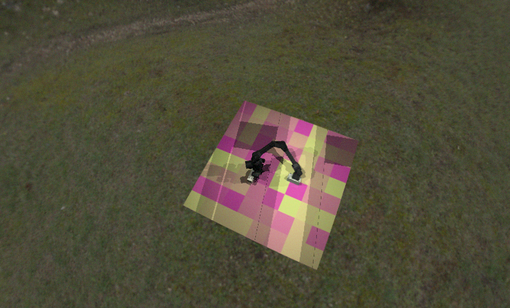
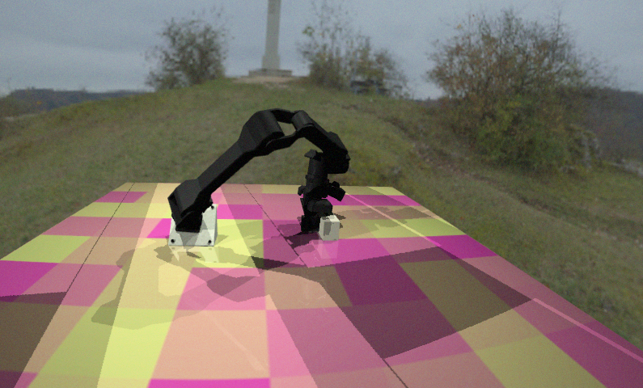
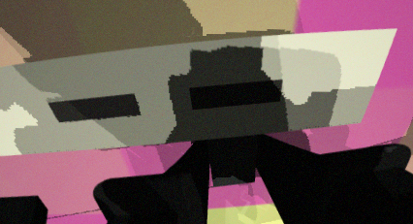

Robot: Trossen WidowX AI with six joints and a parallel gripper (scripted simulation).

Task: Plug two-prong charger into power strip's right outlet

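The dark charger lies 20 mm ahead of my gripper tip and 10 mm above it.
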